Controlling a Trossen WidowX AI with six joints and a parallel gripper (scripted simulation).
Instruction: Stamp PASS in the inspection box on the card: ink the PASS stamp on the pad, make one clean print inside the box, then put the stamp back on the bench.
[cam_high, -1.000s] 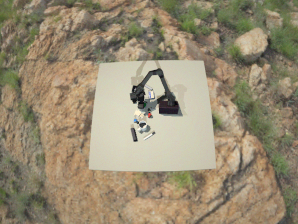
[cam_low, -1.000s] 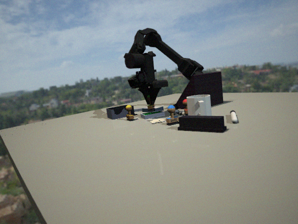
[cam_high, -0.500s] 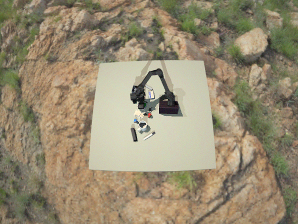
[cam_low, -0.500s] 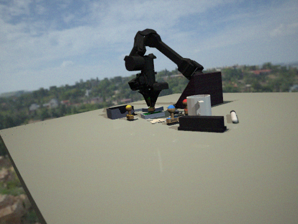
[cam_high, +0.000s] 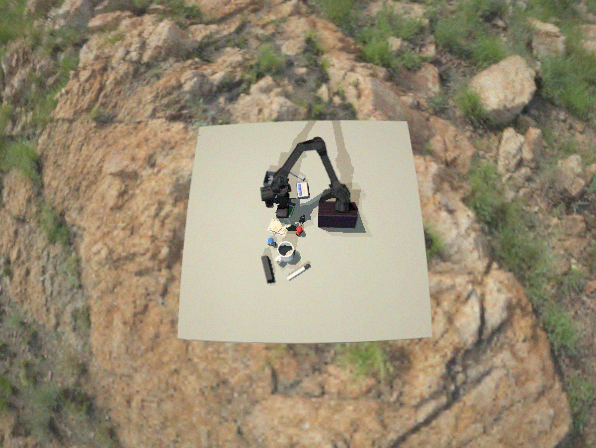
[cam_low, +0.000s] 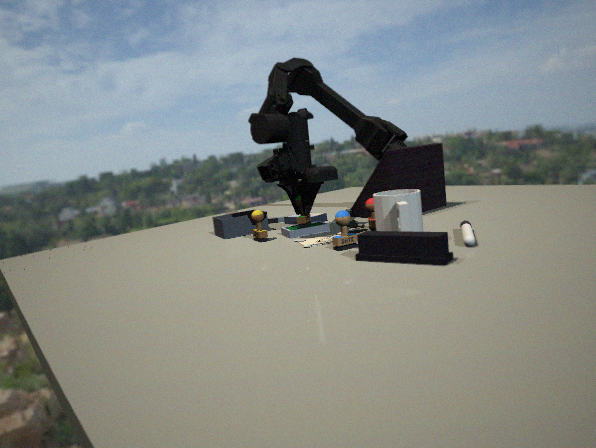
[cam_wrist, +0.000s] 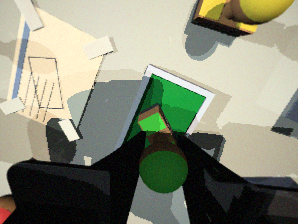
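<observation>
Right now my gripper tip is right at the green-knobbed stamp. The rest, counted from my gripper tip: cream card: 30 mm ahead, 100 mm to the left, 40 mm below; then green ink pad: 40 mm below; then yellow-knobbed stamp: 90 mm ahead, 40 mm to the right, 20 mm below.
</observation>
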